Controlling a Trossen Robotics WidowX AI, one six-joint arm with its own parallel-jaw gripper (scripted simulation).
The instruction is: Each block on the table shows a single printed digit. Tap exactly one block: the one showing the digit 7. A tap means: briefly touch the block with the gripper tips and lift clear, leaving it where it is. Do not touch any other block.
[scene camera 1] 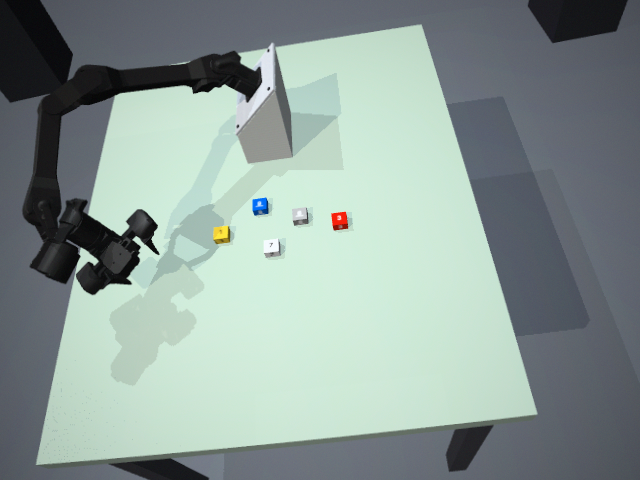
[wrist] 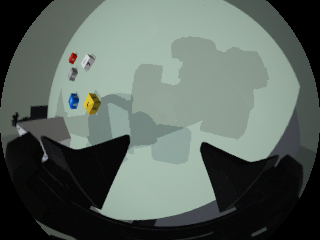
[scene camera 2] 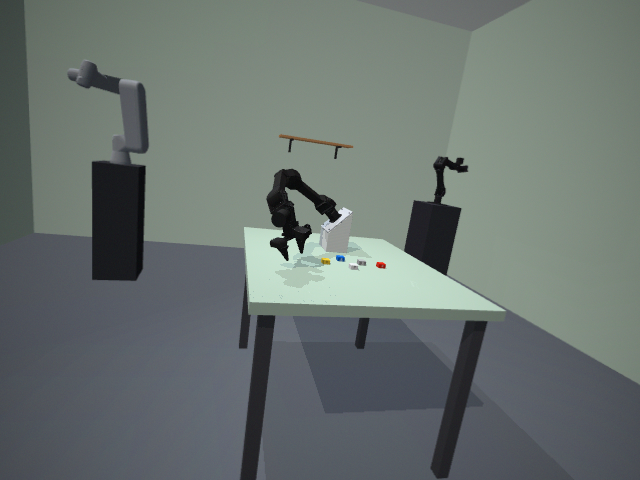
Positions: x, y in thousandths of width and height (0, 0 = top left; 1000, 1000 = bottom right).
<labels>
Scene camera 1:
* gripper: 226, 559
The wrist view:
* gripper: 520, 598
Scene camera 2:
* gripper: 460, 536
</labels>
